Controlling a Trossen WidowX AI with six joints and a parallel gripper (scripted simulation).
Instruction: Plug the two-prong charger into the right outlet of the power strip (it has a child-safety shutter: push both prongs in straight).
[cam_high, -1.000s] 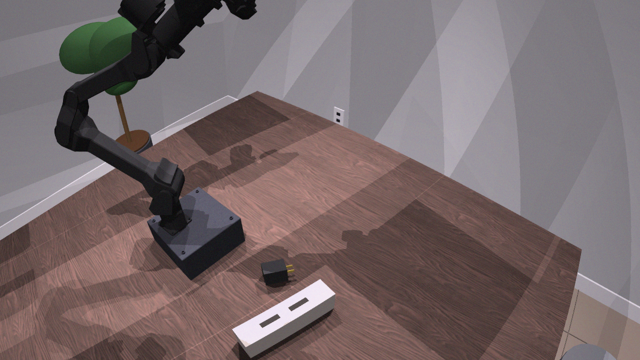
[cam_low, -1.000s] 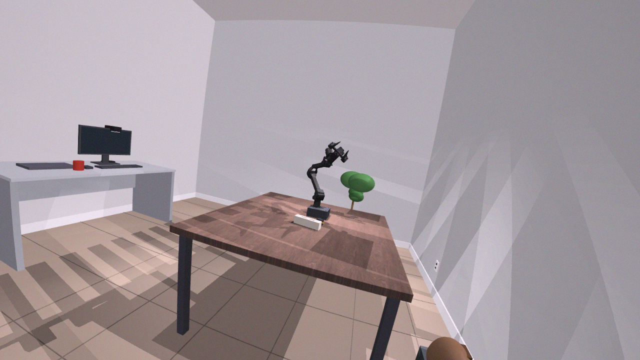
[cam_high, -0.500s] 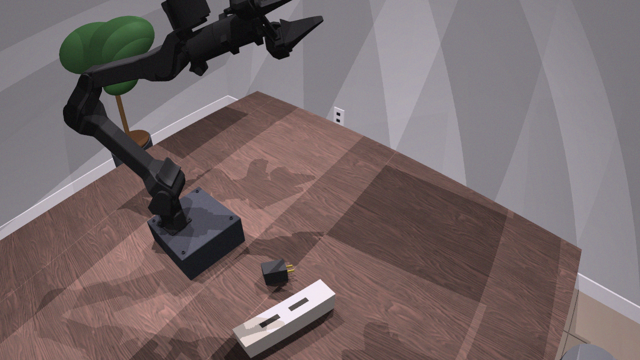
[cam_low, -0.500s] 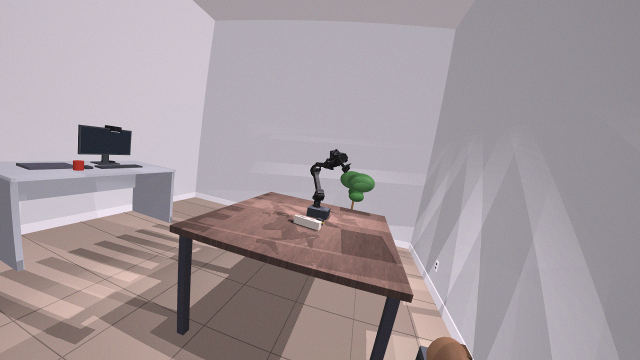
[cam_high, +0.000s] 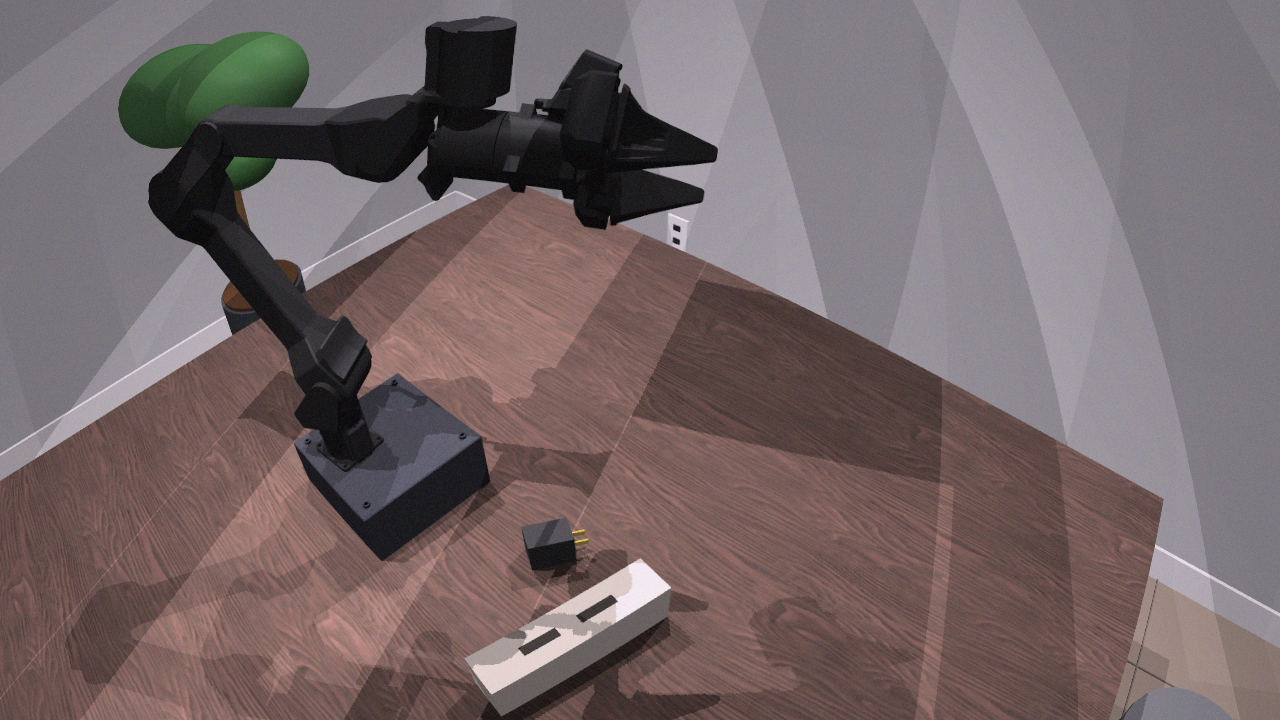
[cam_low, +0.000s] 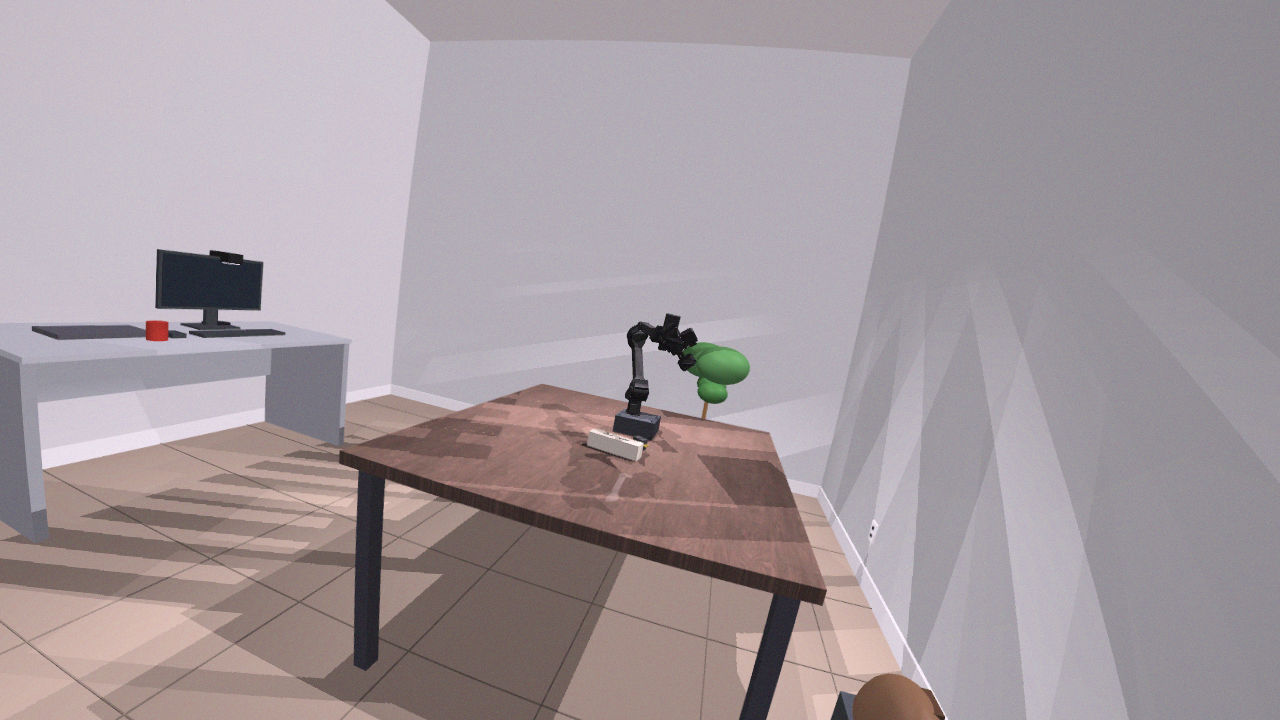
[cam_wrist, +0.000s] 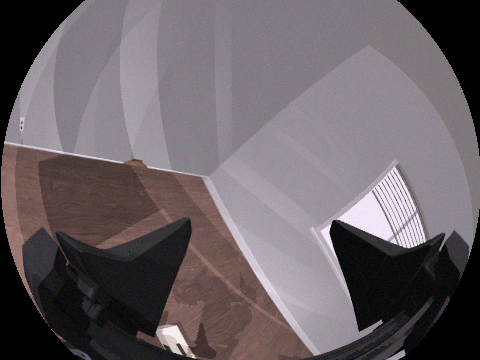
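Now: the two-prong charger 38 cm below my gripper tip, 11 cm to the right of it and 8 cm behind it.
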